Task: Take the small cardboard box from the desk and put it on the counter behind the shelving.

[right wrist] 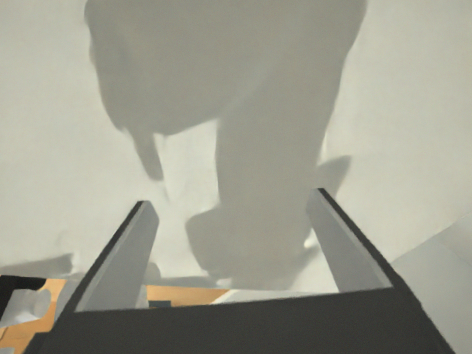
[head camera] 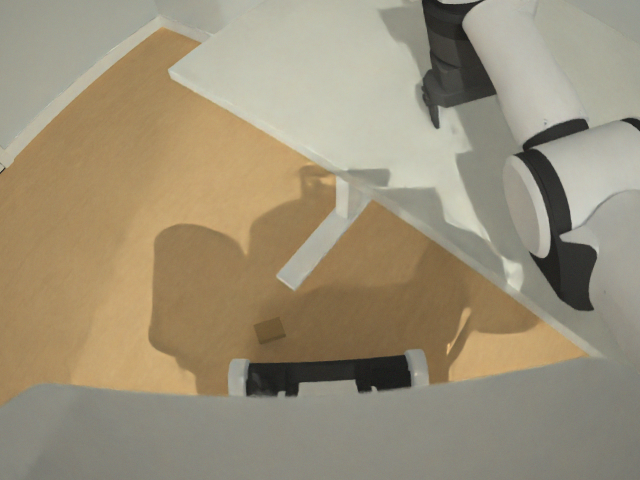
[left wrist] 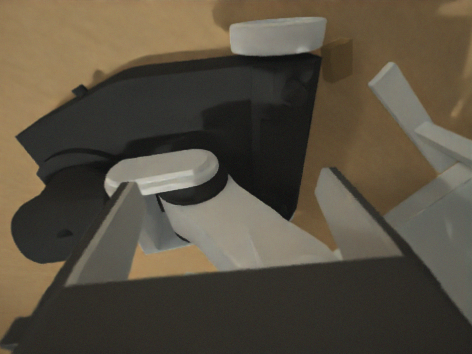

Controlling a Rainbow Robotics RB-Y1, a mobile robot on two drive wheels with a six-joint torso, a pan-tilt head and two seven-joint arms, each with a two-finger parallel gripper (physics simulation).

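Places are measured from the robot's base along level axes (x ahead, y left, z up), in metres.
Pixels of known places: left gripper, fingertip midpoint: (left wrist: 231, 186); right gripper, fingertip midpoint: (right wrist: 232, 204) (head camera: 469, 114).
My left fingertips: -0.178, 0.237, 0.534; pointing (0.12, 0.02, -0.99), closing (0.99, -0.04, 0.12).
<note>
Behind a point stands the place of what it marks, as x, y, z.
The small cardboard box (head camera: 269, 330) {0.205, 0.180, 0.051} (left wrist: 338, 61) {0.199, 0.186, 0.051} lies on the floor in shadow, close in front of my wheeled base, past the foot of the desk leg. The white desk (head camera: 310, 103) {0.320, 0.002, 0.951} (left wrist: 440, 215) (right wrist: 45, 125) {0.306, -0.132, 0.951} fills the upper right of the head view. My right gripper (head camera: 435, 118) (right wrist: 232, 204) {0.265, -0.224, 0.986} is open and empty above the desk top, well away from the box. My left gripper (left wrist: 231, 186) {-0.178, 0.237, 0.534} is open and empty, high over my base. The counter and the shelving do not show in these views.
The white desk leg foot (head camera: 315, 253) (left wrist: 400, 95) reaches out over the floor between the desk edge and the box. My dark base (head camera: 328, 369) {0.047, -0.002, 0.191} (left wrist: 175, 100) {-0.235, 0.177, 0.170} is beside the box. A wall (head camera: 77, 41) {1.639, 1.227, 0.284} with a white baseboard stands at the upper left.
</note>
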